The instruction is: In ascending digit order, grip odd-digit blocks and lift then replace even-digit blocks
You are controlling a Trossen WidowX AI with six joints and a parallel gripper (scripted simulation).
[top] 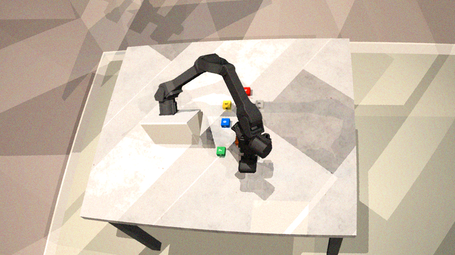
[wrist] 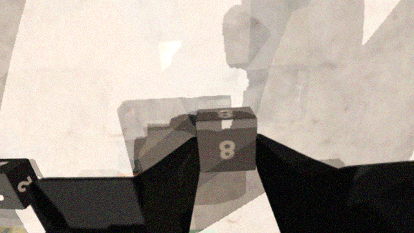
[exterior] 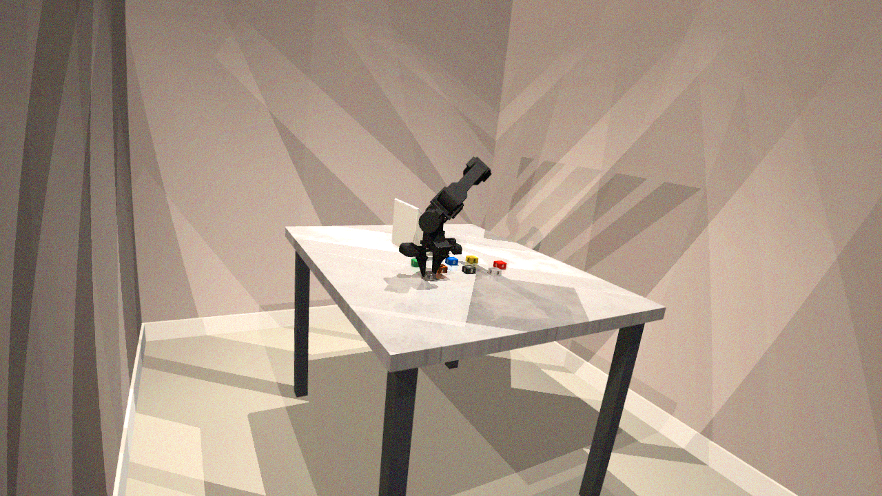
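The orange block is 50 mm behind my gripper tip and 80 mm to the left of it. Round my gripper tip: grey 8 block (right at my gripper tip); dark grey 2 block (20 mm behind, 170 mm to the left); green 7 block (120 mm behind, 40 mm to the left).
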